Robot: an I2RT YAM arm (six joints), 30 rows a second.
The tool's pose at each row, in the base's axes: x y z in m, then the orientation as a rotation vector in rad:
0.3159 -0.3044 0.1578 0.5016 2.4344 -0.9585
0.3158 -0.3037 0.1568 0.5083 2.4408 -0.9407
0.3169 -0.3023 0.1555 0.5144 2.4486 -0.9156
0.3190 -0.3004 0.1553 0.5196 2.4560 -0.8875
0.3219 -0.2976 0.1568 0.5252 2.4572 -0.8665
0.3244 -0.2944 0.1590 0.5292 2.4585 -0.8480
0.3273 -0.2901 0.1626 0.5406 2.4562 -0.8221
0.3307 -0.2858 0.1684 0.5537 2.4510 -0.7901
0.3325 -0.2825 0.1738 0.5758 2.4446 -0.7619
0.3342 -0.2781 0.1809 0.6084 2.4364 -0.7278
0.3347 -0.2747 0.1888 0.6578 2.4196 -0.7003
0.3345 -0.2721 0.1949 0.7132 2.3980 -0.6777
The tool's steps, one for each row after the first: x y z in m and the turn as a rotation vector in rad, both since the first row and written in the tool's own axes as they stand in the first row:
0.0007 0.0010 0.0001 -0.0119 0.0058 0.0063
0.0008 0.0032 0.0003 -0.0291 0.0117 0.0137
-0.0005 0.0056 -0.0003 -0.0486 0.0168 0.0214
-0.0033 0.0082 -0.0024 -0.0624 0.0177 0.0300
-0.0060 0.0104 -0.0054 -0.0747 0.0184 0.0368
-0.0097 0.0129 -0.0099 -0.0904 0.0185 0.0515
-0.0150 0.0144 -0.0157 -0.1098 0.0164 0.0700
-0.0189 0.0147 -0.0209 -0.1246 0.0177 0.0932
-0.0235 0.0147 -0.0281 -0.1410 0.0219 0.1249
-0.0277 0.0131 -0.0355 -0.1483 0.0272 0.1683
-0.0305 0.0115 -0.0413 -0.1501 0.0326 0.2158

